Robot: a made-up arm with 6 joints.
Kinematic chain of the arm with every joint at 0, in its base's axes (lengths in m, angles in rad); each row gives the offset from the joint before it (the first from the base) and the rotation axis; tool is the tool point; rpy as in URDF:
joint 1: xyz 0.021 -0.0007 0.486 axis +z
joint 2: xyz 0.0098 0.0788 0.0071 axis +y
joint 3: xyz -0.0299 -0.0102 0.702 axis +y
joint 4: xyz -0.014 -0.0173 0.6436 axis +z
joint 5: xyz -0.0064 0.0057 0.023 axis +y
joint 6: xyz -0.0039 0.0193 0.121 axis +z
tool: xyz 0.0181 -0.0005 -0.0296 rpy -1.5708 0 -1.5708
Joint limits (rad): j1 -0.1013..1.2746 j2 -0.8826..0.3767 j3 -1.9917..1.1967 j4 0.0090..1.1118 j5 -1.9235..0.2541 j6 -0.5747..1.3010
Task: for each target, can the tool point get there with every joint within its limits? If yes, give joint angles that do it. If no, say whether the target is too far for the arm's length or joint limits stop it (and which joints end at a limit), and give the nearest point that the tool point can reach.
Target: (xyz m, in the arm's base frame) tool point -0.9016 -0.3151 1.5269
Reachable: yes | joints 0.4024 -0.4837 -0.4450 0.7220 -0.1033 0.2844
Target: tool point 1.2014 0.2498 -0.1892
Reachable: no: joint limits stop it (at a limit: joint 2, joint 3, joint 4, joint 5) | nearest point 0.9940 0.2058 1.1388 | short by 1.345 m
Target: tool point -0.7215 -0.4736 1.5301
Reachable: yes | joints 0.5830 -0.3885 -0.4554 0.7357 -1.2240 0.2537
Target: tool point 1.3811 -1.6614 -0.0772
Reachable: no: too far | nearest point -0.2244 -0.8969 0.3303 | short by 1.824 m
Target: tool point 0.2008 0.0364 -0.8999
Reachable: no: joint limits stop it (at a limit: joint 1, joint 2, joint 3, joint 6) | nearest point -0.2029 -0.6138 0.1862 | short by 1.329 m
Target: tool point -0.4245 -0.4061 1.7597
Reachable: yes | joints 0.7915 -0.1546 -0.4345 0.6817 -0.7427 -0.1307
